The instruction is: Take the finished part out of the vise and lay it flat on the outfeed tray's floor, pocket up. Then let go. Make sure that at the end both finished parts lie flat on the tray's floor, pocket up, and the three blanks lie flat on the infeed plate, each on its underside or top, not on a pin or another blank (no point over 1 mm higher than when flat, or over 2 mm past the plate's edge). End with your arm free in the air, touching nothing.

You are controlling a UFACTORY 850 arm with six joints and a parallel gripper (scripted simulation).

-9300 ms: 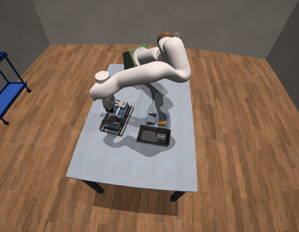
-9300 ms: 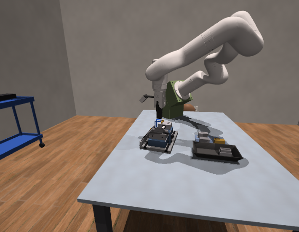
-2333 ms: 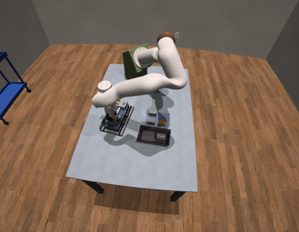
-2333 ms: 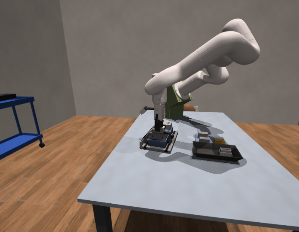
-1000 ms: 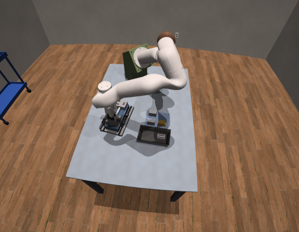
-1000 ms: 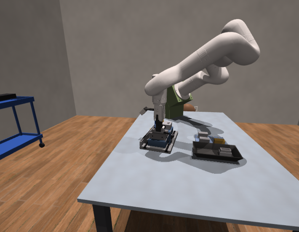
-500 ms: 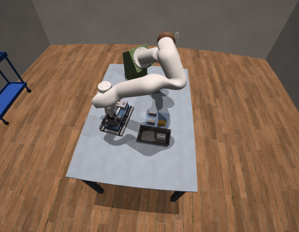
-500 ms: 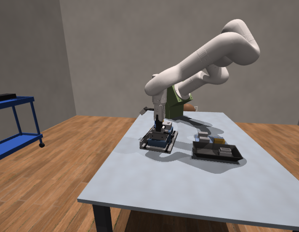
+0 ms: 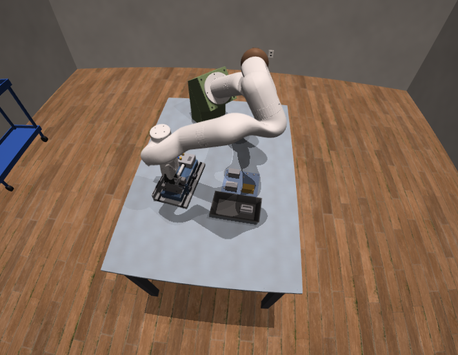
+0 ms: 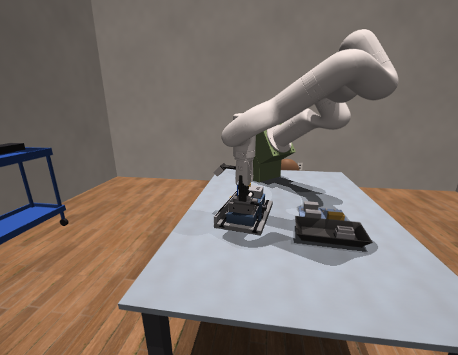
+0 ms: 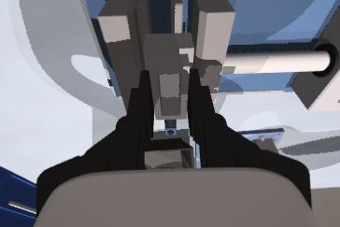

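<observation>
The pale block is 260 mm to the left of my hand, 130 mm behind it and 100 mm below it. Also, from my hand: orange block: 350 mm to the left, 150 mm behind, 100 mm below; light blue plate: 300 mm to the left, 180 mm behind, 120 mm below; vise actuator box: 160 mm behind, 40 mm below, 20 mm to the right.
</observation>
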